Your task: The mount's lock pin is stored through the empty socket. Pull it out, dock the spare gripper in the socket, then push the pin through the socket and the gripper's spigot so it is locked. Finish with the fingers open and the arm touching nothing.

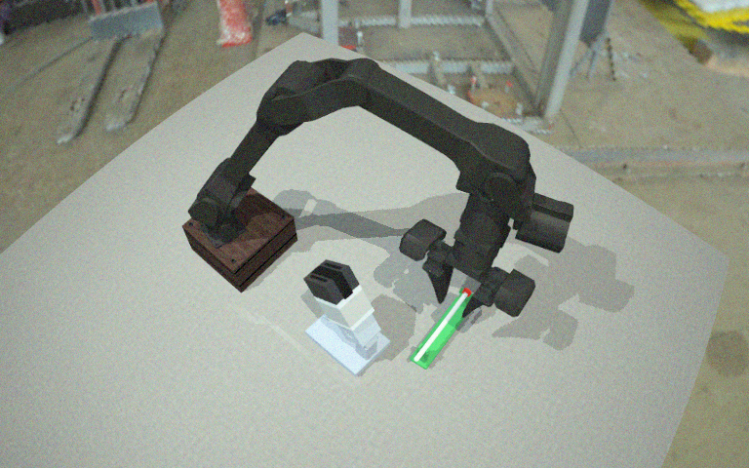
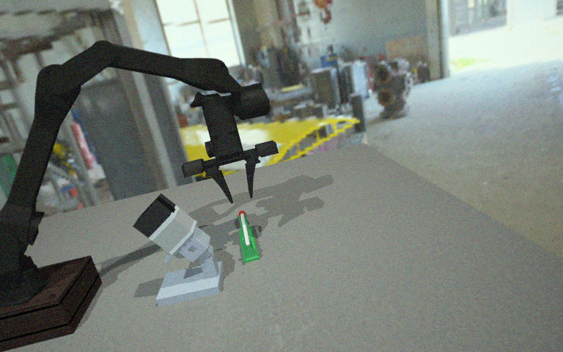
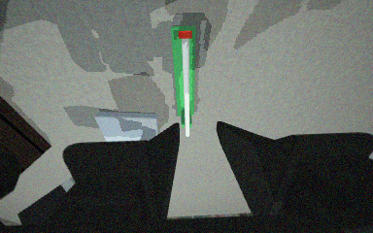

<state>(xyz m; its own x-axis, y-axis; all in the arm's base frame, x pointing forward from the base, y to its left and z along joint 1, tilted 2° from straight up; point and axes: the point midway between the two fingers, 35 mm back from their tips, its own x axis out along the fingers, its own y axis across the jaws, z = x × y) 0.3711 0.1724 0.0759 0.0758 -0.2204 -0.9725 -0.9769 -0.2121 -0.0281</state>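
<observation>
The green strip lies 80 mm below my gripper tip, 10 mm to the left of it and 10 mm behind it. The rest, counted from my gripper tip: socket: 110 mm to the right, 90 mm behind, 50 mm below; then spare gripper: 110 mm to the right, 100 mm behind, 10 mm above.
</observation>
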